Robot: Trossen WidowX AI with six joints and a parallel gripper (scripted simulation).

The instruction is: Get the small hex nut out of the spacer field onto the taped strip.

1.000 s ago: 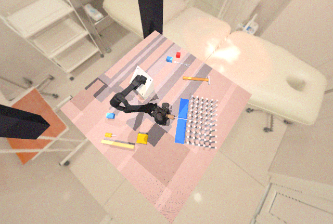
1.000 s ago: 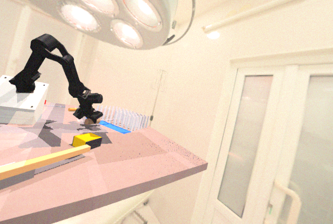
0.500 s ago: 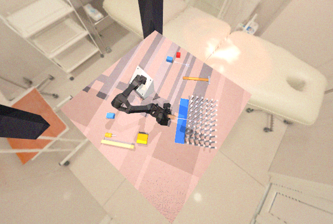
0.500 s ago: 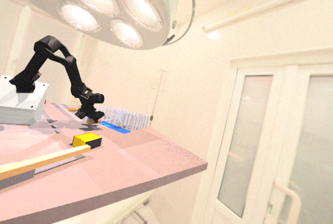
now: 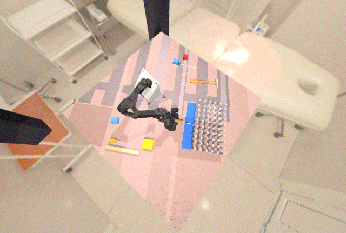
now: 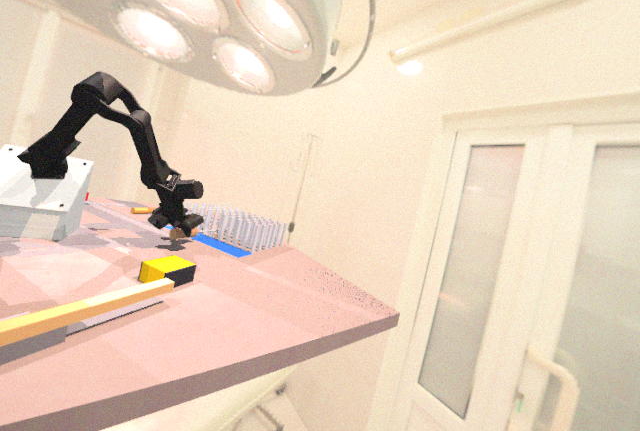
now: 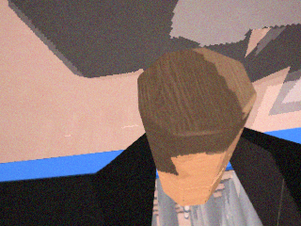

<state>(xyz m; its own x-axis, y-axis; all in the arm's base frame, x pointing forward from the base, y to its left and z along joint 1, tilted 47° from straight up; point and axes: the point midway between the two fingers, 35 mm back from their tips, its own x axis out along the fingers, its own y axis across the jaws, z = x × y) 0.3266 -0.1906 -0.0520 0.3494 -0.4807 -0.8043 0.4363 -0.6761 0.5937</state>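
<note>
My gripper tip is now 90 mm short of the blue taped strip, 40 mm to the right of it and 30 mm above it. The rest, counted from my gripper tip: hook tool 90 mm ahead, 40 mm to the left; grey fork-like tool 550 mm to the left, 250 mm behind, 20 mm below; yellow block 290 mm to the right, 90 mm behind, 10 mm below.
</note>
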